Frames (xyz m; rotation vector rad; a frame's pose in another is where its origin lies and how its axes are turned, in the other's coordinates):
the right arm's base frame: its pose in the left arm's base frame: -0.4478 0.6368 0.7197 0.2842 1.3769 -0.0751
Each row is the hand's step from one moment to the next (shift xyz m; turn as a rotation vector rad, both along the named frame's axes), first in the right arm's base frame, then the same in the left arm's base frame.
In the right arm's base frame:
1: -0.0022 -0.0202 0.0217 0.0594 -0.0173 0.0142
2: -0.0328 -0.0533 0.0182 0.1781 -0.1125 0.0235
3: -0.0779 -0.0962 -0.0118 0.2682 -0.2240 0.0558
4: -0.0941 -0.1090 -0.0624 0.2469 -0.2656 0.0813
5: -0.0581 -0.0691 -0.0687 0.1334 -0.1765 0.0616
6: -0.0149 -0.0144 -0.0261 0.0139 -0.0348 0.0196
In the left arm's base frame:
1: 0.0159 -0.0250 0.0026 0.0215 -0.0134 -0.0582
2: -0.0007 -0.0595 0.0267 0.0329 -0.0940 -0.1871
3: -0.0475 -0.0986 0.0590 0.0571 -0.1991 -0.2869
4: -0.1019 -0.1005 0.0644 0.0683 -0.2478 -0.2684
5: -0.0921 -0.0564 0.0345 0.0466 -0.1700 -0.1472
6: -0.0310 -0.0092 0.0080 0.0139 -0.0367 -0.0157

